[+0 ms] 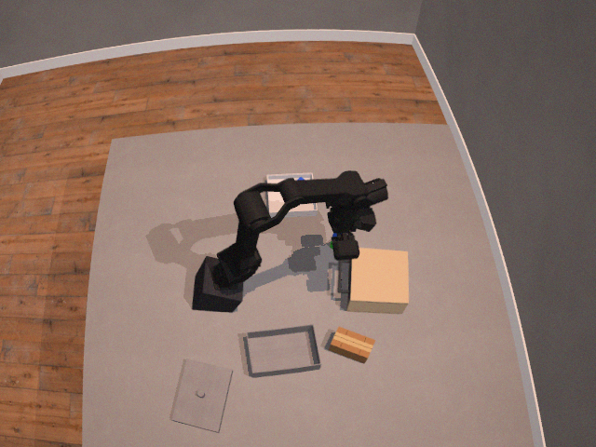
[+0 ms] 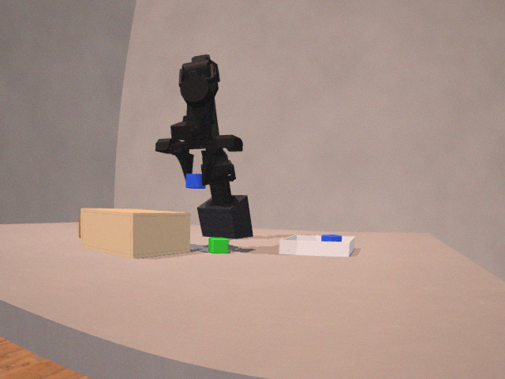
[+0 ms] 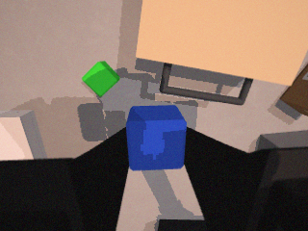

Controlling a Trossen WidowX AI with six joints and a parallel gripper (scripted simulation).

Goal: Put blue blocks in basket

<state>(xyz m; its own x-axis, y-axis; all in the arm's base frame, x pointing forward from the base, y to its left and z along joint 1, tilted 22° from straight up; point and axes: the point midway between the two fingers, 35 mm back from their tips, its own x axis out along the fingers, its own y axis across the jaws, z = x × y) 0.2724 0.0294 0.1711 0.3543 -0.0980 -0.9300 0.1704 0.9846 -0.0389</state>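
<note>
The knobbed lid is 46 cm behind my hand, 30 cm to the right of it and 15 cm below it. Also, from my hand: green block (16 cm below, 6 cm to the left, 3 cm ahead); white basket (26 cm to the left, 16 cm below, 5 cm behind); tan drawer cabinet (13 cm below, 11 cm ahead, 10 cm to the right).
</note>
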